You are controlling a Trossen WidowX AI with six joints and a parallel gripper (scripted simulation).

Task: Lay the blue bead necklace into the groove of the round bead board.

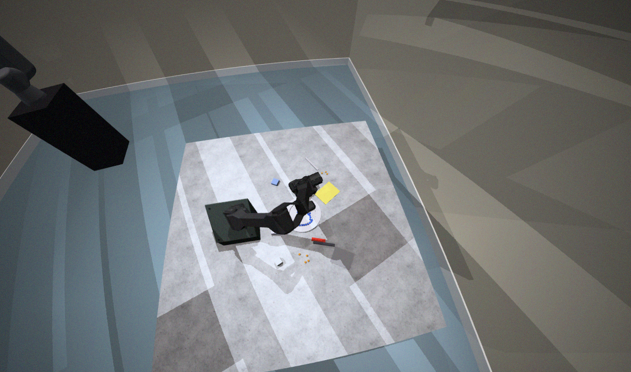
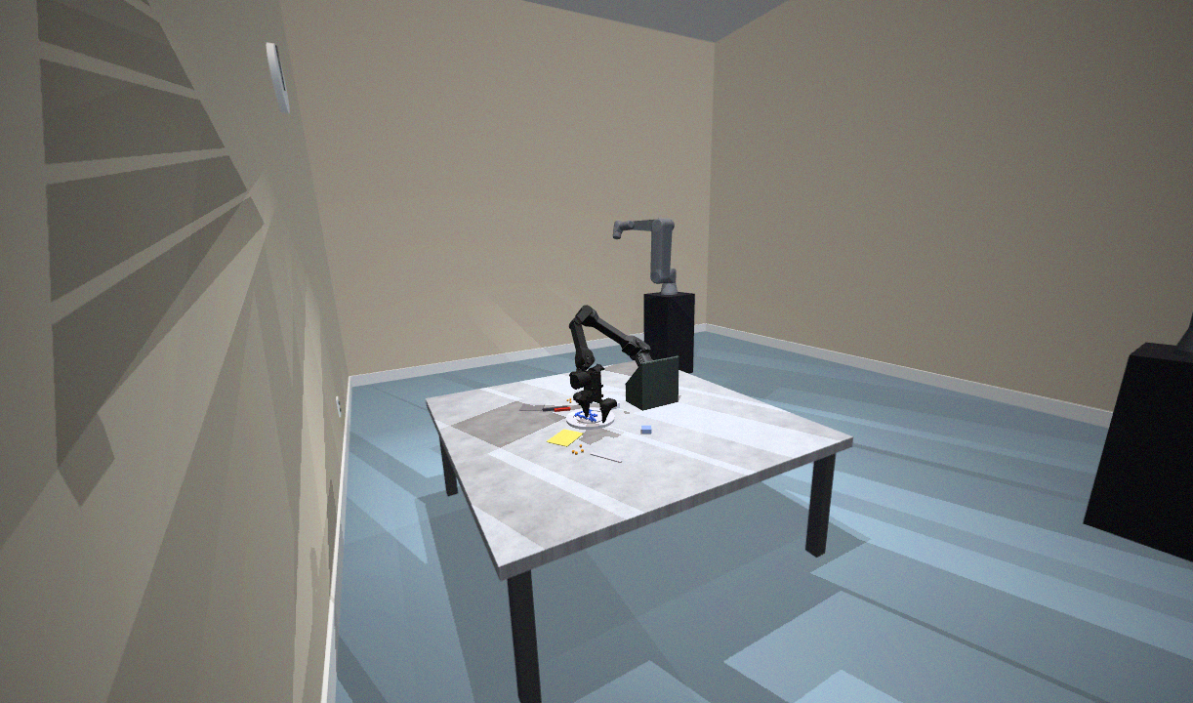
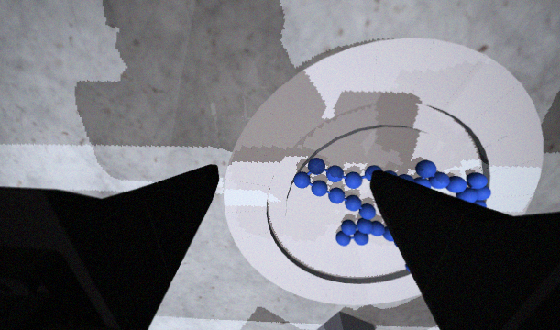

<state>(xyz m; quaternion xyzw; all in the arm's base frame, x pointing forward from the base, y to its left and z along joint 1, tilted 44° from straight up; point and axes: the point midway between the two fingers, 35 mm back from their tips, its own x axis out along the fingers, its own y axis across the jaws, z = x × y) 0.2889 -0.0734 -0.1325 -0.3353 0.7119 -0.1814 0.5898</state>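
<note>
The round white bead board lies 60 mm to the right of my gripper tip, 20 mm behind it and 10 mm below it. Also, from my gripper tip: blue block 170 mm to the left, 120 mm behind, 10 mm below; then yellow sheet 150 mm ahead, 30 mm to the left, 20 mm below; then grey tool 230 mm to the right, 40 mm ahead, 20 mm below.
</note>
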